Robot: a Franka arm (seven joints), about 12 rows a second.
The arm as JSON. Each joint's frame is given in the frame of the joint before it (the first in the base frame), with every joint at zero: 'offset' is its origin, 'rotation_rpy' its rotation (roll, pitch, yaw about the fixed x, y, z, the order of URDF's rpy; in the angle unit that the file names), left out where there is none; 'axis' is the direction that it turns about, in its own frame. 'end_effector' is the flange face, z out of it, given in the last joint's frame.
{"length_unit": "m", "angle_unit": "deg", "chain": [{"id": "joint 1", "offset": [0.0, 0.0, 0.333], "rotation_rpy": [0.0, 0.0, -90.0], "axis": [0.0, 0.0, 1.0]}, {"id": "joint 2", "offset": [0.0, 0.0, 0.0], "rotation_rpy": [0.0, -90.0, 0.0], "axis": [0.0, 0.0, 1.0]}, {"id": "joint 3", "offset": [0.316, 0.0, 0.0], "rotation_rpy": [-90.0, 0.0, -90.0], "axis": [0.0, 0.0, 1.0]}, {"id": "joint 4", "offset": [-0.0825, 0.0, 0.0], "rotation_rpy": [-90.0, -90.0, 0.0], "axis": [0.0, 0.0, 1.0]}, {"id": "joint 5", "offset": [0.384, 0.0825, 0.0], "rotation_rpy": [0.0, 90.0, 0.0], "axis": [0.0, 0.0, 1.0]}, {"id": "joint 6", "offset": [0.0, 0.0, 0.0], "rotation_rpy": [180.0, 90.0, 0.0], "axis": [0.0, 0.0, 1.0]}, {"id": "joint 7", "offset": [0.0, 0.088, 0.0], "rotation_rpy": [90.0, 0.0, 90.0], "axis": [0.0, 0.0, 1.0]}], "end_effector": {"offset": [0.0, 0.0, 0.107]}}
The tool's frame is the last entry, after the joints.
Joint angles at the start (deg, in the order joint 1, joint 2, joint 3, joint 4, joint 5, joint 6, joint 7):
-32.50 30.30 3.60 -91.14 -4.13 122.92 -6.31
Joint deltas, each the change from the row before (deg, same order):
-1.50 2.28 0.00 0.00 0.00 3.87 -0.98
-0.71 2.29 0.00 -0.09 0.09 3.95 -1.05
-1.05 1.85 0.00 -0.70 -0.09 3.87 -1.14
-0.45 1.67 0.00 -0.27 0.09 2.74 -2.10
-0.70 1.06 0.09 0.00 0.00 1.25 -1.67
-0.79 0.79 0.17 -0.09 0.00 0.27 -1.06
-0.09 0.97 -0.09 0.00 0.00 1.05 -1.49
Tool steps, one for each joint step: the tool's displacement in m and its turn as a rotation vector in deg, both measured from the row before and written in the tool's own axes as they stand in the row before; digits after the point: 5 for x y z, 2 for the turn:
0.00293 0.01782 0.02207 -0.03 1.57 0.46
0.00249 0.00814 0.02259 0.03 1.58 -0.33
-0.00258 0.01157 0.02191 -0.16 1.30 -0.21
-0.00184 0.00451 0.01798 0.04 0.82 -1.61
-0.00270 0.00692 0.01086 0.04 0.21 -1.04
-0.00463 0.00672 0.00966 0.25 -0.56 -0.40
-0.00175 0.00138 0.01006 0.00 0.08 -1.34

